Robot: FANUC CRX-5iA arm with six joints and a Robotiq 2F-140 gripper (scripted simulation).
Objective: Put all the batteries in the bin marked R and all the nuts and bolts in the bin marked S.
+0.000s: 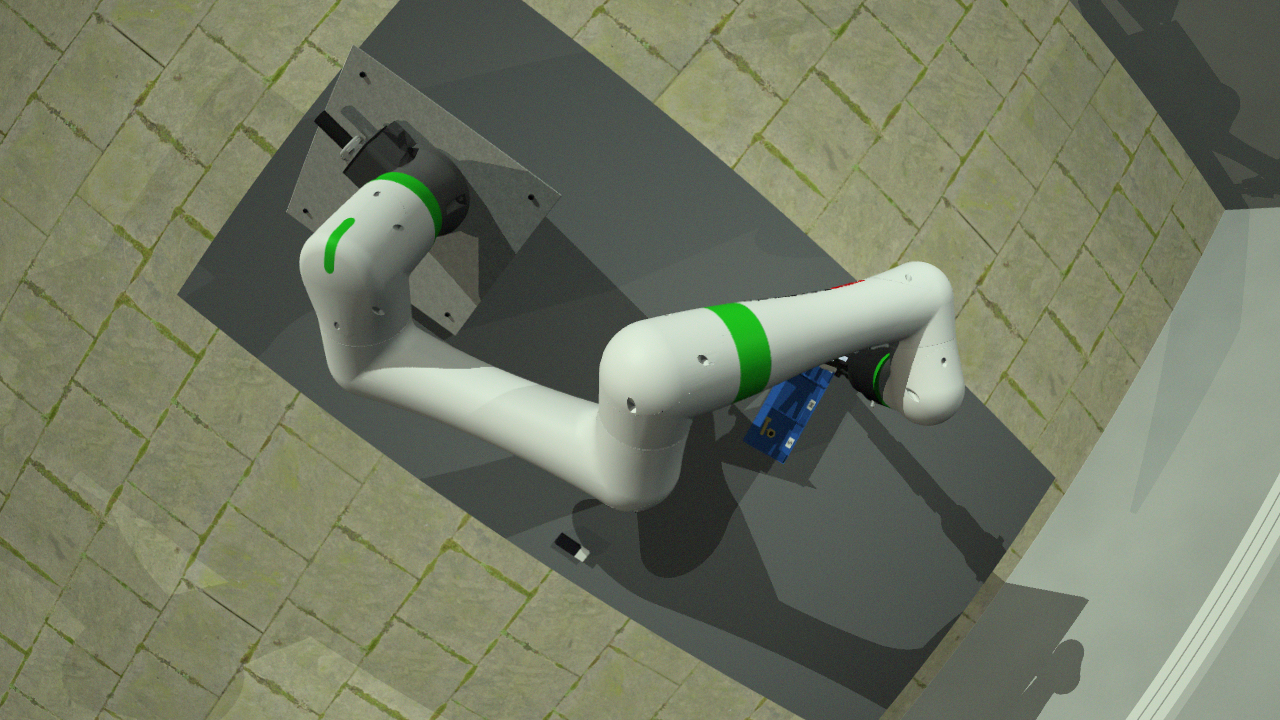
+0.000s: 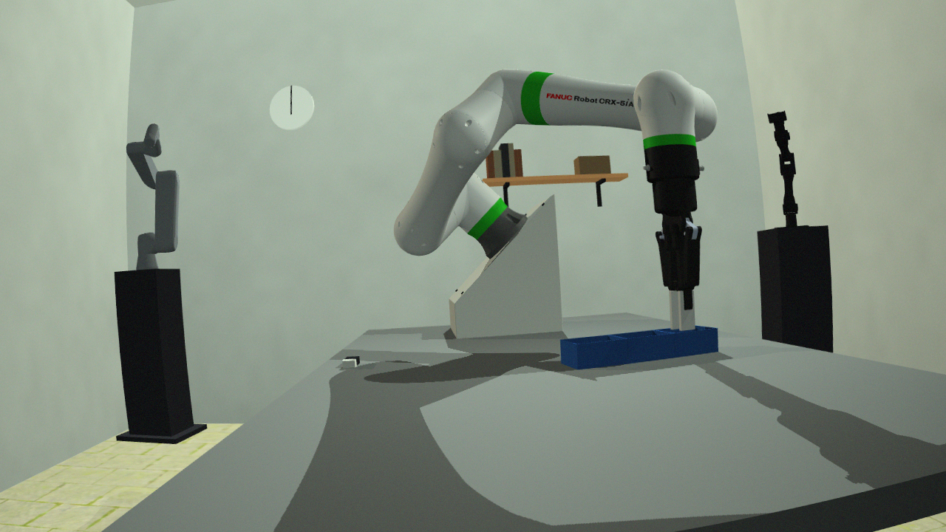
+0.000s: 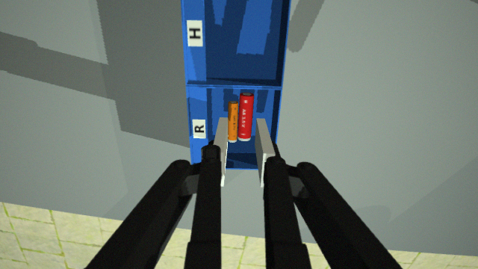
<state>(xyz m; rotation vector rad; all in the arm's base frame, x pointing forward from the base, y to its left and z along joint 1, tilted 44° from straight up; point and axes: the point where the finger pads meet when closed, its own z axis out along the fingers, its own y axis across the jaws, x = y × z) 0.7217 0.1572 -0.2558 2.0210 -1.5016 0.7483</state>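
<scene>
Now: hand 1 cm to the left of the red battery and 6 cm above it. Round my hand: orange battery 1 cm ahead, 6 cm below; yellow bolt 2 cm ahead, 16 cm to the right, 6 cm below; blue three-compartment bin 3 cm ahead, 8 cm to the right, 5 cm below.
</scene>
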